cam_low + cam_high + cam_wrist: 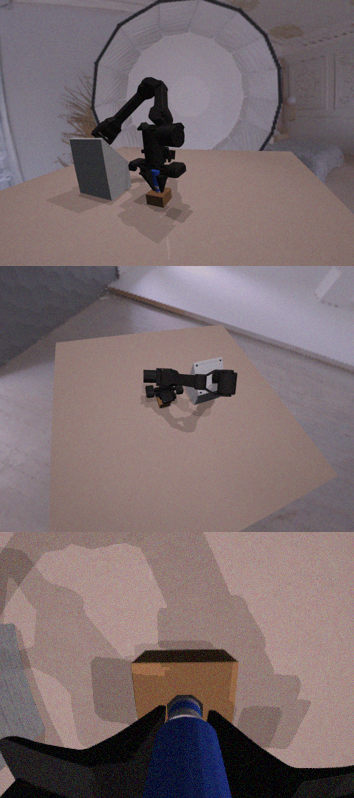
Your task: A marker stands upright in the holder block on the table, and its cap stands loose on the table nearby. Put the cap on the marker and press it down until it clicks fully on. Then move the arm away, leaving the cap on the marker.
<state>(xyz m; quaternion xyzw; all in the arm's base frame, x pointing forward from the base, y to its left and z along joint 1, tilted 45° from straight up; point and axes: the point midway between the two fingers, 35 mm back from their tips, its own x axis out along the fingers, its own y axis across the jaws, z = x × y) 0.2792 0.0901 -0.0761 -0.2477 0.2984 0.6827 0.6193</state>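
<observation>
The brown holder block lies 2 cm below my gripper tip. From my gripper tip the other things lie so: blue cap (5 cm above).
</observation>
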